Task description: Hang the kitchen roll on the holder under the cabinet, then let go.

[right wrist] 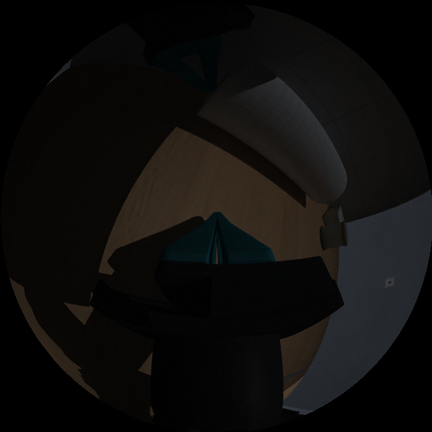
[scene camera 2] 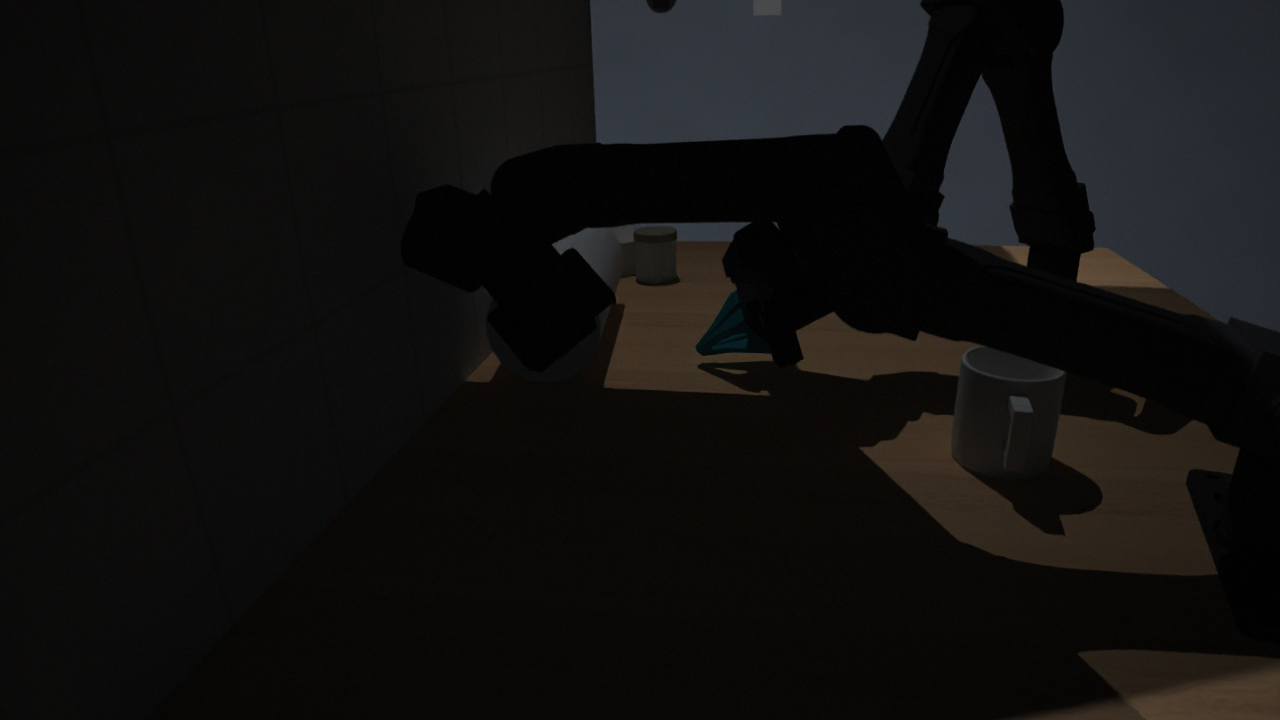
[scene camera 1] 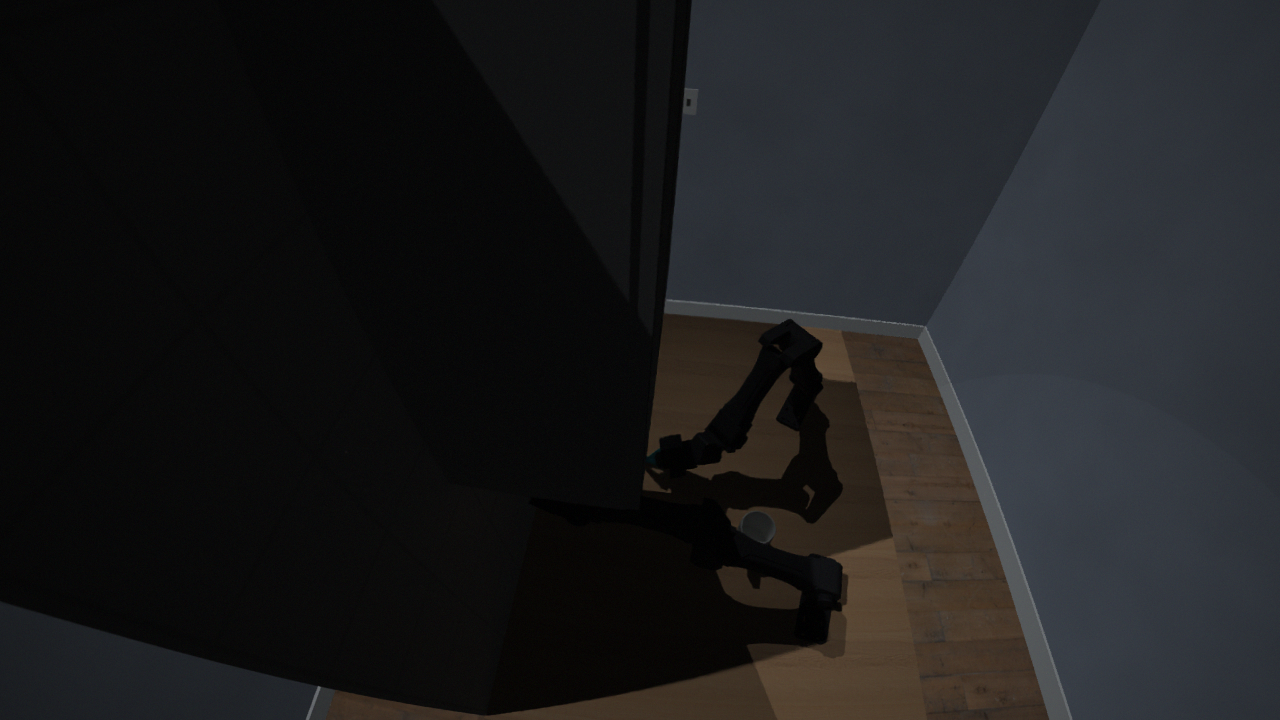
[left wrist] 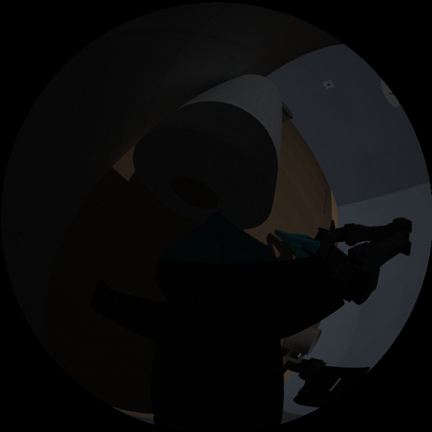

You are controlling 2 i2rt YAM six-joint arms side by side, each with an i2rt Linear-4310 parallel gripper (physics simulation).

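Places are measured from the left arm's base along level axes (x ahead, y left, z up), in metres.
Where they show: left gripper, between the fingertips: [scene camera 2: 571,336]; right gripper, between the fingertips: [scene camera 2: 698,351]; left arm's base, origin of its link: [scene camera 2: 1262,554] [scene camera 1: 815,597]; right arm's base, origin of its link: [scene camera 1: 798,402].
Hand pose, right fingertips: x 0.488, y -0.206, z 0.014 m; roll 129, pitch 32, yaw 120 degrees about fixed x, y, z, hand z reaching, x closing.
Each offset is from my right fingertips to the top centre of the thing. "spot": to the spot under its first point.
The kitchen roll [scene camera 2: 547,362] [left wrist: 240,107] [right wrist: 287,137], a white cylinder, lies on its side along the tiled wall, with its core hole showing in the left wrist view. My left gripper [left wrist: 216,217] [right wrist: 210,90] is shut and empty, its teal fingertips at the near end of the roll; whether they touch it is unclear. My right gripper [scene camera 1: 649,462] [scene camera 2: 700,349] [left wrist: 274,230] [right wrist: 216,217] is shut and empty, low over the table on the room side of the roll. The holder cannot be made out in these dark views.
A dark cabinet [scene camera 1: 554,89] hides much of the table in scene camera 1. A white mug @[spot: dx -0.319, dy +0.084, dz -0.005 m] [scene camera 1: 757,528] [scene camera 2: 1006,416] [left wrist: 304,340] stands below the left arm. A lidded jar @[dx +0.175, dy -0.303, dz +0.056 m] [scene camera 2: 655,259] [right wrist: 333,237] stands beyond the roll. The tiled wall [scene camera 2: 223,268] borders the table.
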